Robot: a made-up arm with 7 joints. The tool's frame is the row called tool.
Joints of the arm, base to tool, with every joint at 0 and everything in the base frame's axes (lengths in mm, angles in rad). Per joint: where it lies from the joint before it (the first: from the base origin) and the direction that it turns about. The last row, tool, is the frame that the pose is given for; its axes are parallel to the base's.
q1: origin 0 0 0 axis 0 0.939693 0.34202
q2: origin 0 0 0 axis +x
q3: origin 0 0 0 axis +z
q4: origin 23.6 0 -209.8 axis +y
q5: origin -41.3 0 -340.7 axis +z
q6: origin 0 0 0 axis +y
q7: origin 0 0 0 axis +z
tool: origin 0 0 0
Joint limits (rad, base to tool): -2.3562..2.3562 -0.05..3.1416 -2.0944..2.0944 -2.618..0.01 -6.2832..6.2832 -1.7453..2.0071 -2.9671..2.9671
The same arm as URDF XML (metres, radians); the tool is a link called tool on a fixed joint. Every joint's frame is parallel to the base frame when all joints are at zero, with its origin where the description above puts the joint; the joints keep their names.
<robot name="arm">
<joint name="q1" type="revolute"><parent link="base"/><child link="link1"/><origin xyz="0 0 0" rpy="0 0 0"/><axis xyz="0 0.9397 0.342"/><limit lower="-2.3562" upper="2.3562"/></joint>
<joint name="q2" type="revolute"><parent link="link1"/><child link="link2"/><origin xyz="0 0 0" rpy="0 0 0"/><axis xyz="1 0 0"/><limit lower="-0.05" upper="3.1416"/></joint>
<joint name="q3" type="revolute"><parent link="link2"/><child link="link3"/><origin xyz="0 0 0" rpy="0 0 0"/><axis xyz="0 0 1"/><limit lower="-2.0944" upper="2.0944"/></joint>
<joint name="q4" type="revolute"><parent link="link3"/><child link="link4"/><origin xyz="0.0236 0 -0.2098" rpy="0 0 0"/><axis xyz="0 1 0"/><limit lower="-2.618" upper="0.01"/></joint>
<joint name="q5" type="revolute"><parent link="link4"/><child link="link5"/><origin xyz="-0.0413 0 -0.3407" rpy="0 0 0"/><axis xyz="0 0 1"/><limit lower="-6.2832" upper="6.2832"/></joint>
<joint name="q6" type="revolute"><parent link="link5"/><child link="link6"/><origin xyz="0 0 0" rpy="0 0 0"/><axis xyz="0 1 0"/><limit lower="-1.7453" upper="2.0071"/></joint>
<joint name="q7" type="revolute"><parent link="link6"/><child link="link7"/><origin xyz="0 0 0" rpy="0 0 0"/><axis xyz="0 0 1"/><limit lower="-2.9671" upper="2.9671"/></joint>
<joint name="tool_joint" type="fixed"><parent link="link7"/><child link="tool"/><origin xyz="0 0 0" rpy="0 0 0"/></joint>
<link name="base"/>
<link name="link1"/>
<link name="link2"/>
<link name="link3"/>
<link name="link4"/>
<link name="link5"/>
<link name="link6"/>
<link name="link7"/>
<link name="tool"/>
</robot>

